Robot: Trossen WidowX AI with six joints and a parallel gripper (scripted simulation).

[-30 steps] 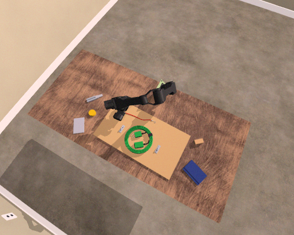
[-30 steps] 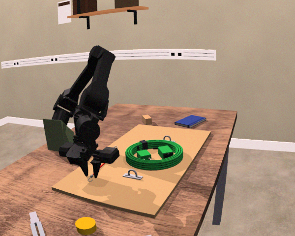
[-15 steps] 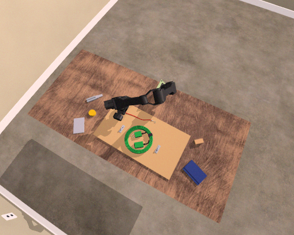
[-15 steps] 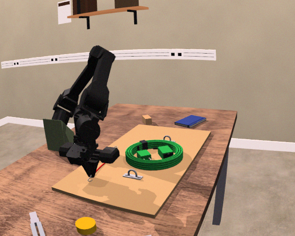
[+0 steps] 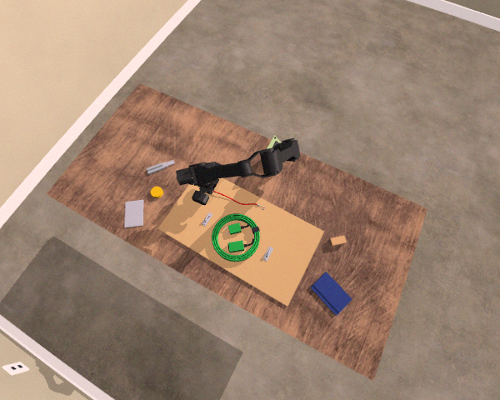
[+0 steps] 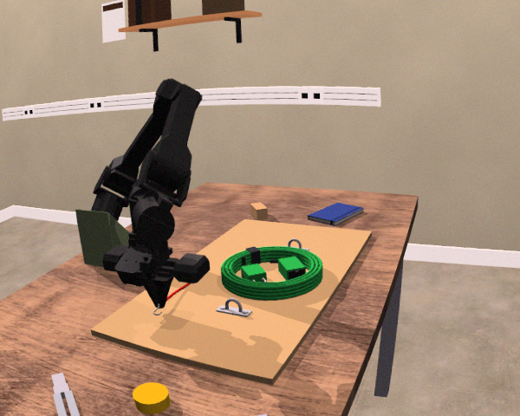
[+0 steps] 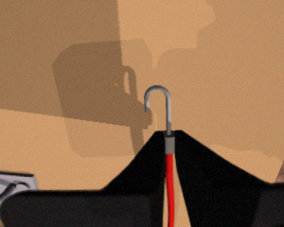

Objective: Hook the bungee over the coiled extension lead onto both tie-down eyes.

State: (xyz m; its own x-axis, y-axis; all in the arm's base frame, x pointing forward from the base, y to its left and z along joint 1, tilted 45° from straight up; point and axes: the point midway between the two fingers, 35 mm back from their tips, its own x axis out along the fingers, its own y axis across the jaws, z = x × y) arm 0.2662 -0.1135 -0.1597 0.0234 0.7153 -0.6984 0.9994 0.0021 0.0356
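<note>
Right now the extension lead is 190 mm to the left of my hand, 140 mm ahead of it and 30 mm below it. Also, from my hand: yellow disc (220 mm to the right, 110 mm ahead, 50 mm below); then grey tool (270 mm to the right, 50 mm below, 20 mm behind); then grey plate (260 mm to the right, 240 mm ahead, 50 mm below).
</note>
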